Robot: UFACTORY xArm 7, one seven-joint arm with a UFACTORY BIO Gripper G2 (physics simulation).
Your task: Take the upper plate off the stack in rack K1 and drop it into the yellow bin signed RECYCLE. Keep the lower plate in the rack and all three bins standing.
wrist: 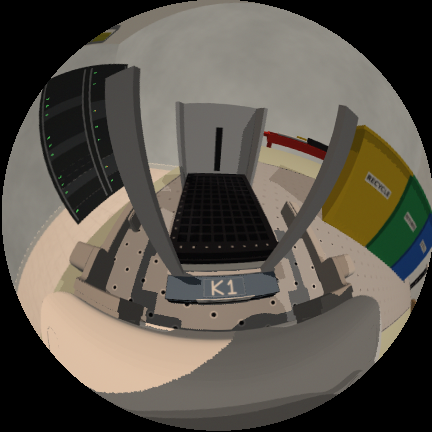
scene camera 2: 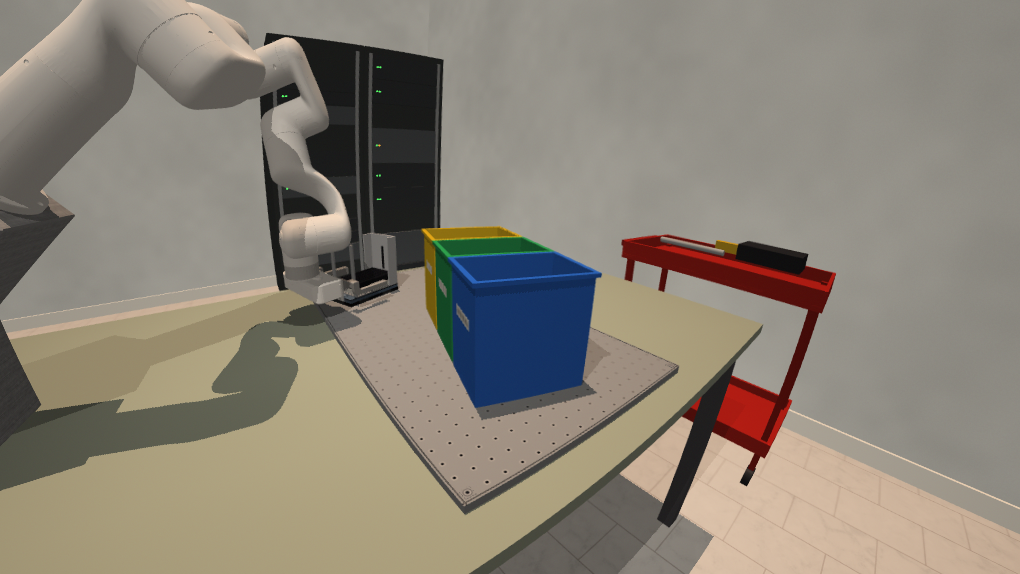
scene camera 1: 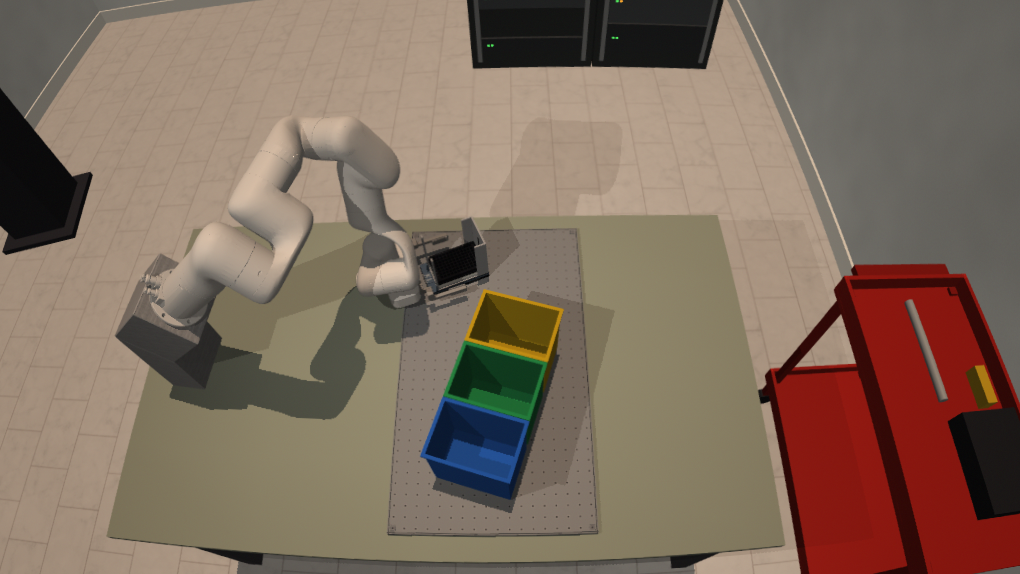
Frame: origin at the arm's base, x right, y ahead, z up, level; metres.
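Where they show: hand, its tool point: [wrist: 218, 214] [scene camera 2: 358, 278] [scene camera 1: 448, 263]; arm's base, origin of its link: [scene camera 1: 178, 298].
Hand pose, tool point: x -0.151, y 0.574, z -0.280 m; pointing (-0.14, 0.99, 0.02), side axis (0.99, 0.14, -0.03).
Each offset is from my tool point to the top centre of the thing. Level surfaces: height alone.
Rack K1 {dx +0.000, dy +0.011, dz +0.097 m} [scene camera 1: 480, 251] [scene camera 2: 390, 264] [wrist: 200, 132] stands upright, its name sign facing my wrist. Black gridded plates {dx -0.002, dy +0.021, dz +0.004 m} [scene camera 1: 454, 264] [scene camera 2: 370, 277] [wrist: 225, 210] lie flat and stacked in it; I cannot tell the seam between upper and lower plate. My gripper [scene camera 1: 454, 267] [scene camera 2: 365, 279] [wrist: 211, 217] is wide open and empty, low at the rack's sign side, one finger out to each side of the stack. The yellow bin {dx +0.280, dy +0.115, dz +0.137 m} [scene camera 1: 524, 301] [scene camera 2: 430, 289] [wrist: 370, 210], signed RECYCLE, stands upright beside the rack.
A green bin {dx +0.394, dy +0.051, dz +0.137 m} [scene camera 1: 502, 353] [scene camera 2: 443, 314] [wrist: 400, 230] and a blue bin {dx +0.509, dy -0.012, dz +0.137 m} [scene camera 1: 474, 478] [scene camera 2: 527, 335] stand upright in line with the yellow one on a perforated board {dz -0.043 m} [scene camera 1: 499, 517]. Two thin front posts rise close between the fingers. A red cart [scene camera 1: 877, 321] [scene camera 2: 756, 285] stands beyond the table.
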